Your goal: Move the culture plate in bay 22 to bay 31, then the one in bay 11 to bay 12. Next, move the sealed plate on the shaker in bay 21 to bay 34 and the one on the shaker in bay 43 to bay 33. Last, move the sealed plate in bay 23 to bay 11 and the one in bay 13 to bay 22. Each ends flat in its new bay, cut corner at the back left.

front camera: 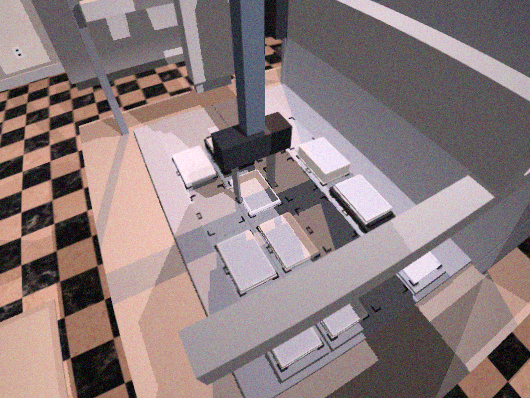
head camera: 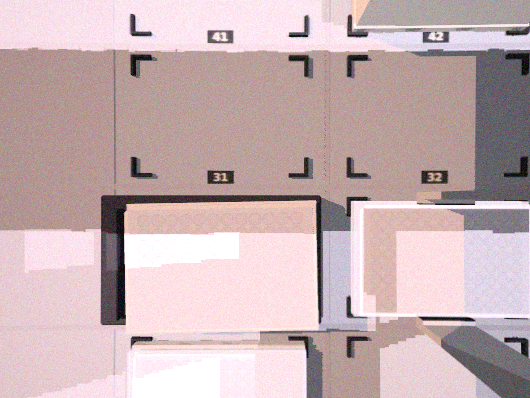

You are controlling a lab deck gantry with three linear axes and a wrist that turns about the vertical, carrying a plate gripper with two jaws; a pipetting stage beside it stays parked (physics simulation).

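Places are measured from the robot's base along level axes (x down, y left, z ahead), in centimetres.
Pixels of known places: gripper, fingertip midpoint: (front camera: 254, 190) (head camera: 440, 259); robot's base, origin of the base link: (front camera: 173, 159).
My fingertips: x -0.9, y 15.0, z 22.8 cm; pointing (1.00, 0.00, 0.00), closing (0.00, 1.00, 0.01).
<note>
For each thing: its top centre in the pictures, then the offset to it from my fingertips. "*": a spot on its surface instead.
- Bay 31, surface spot: (head camera: 220, 115) * dx +0.9, dy +10.8, dz -16.4 cm
- dark shaker, surface spot: (head camera: 109, 300) * dx -2.2, dy -2.3, dz -23.3 cm
- bay 23, surface spot: (front camera: 287, 242) * dx -0.6, dy -0.7, dz +17.4 cm
- bay 13, surface spot: (front camera: 246, 260) * dx -0.6, dy -10.7, dz +17.0 cm
The culture plate (front camera: 262, 201) (head camera: 425, 280) sits flat in bay 22. My gripper (front camera: 256, 194) (head camera: 446, 260) is down around it, shut on its two long sides. Bay 31 (head camera: 220, 115) holds no plate. The sealed plate (head camera: 220, 285) in bay 21 is on the dark shaker (head camera: 109, 300). The culture plate (front camera: 194, 164) (head camera: 220, 372) in bay 11 sits below it in the head view. In the front view the sealed plates of bay 23 (front camera: 287, 242) and bay 13 (front camera: 246, 260) lie side by side, and the sealed plate (front camera: 362, 197) of bay 43 is on its shaker.
Another plate (front camera: 325, 156) (head camera: 445, 12) stands in bay 42. In the front view more plates (front camera: 341, 320) (front camera: 299, 346) (front camera: 424, 267) stand beyond the wide grey beam (front camera: 340, 280), which hides part of the deck. A clear wall (front camera: 360, 110) runs along the right side.
</note>
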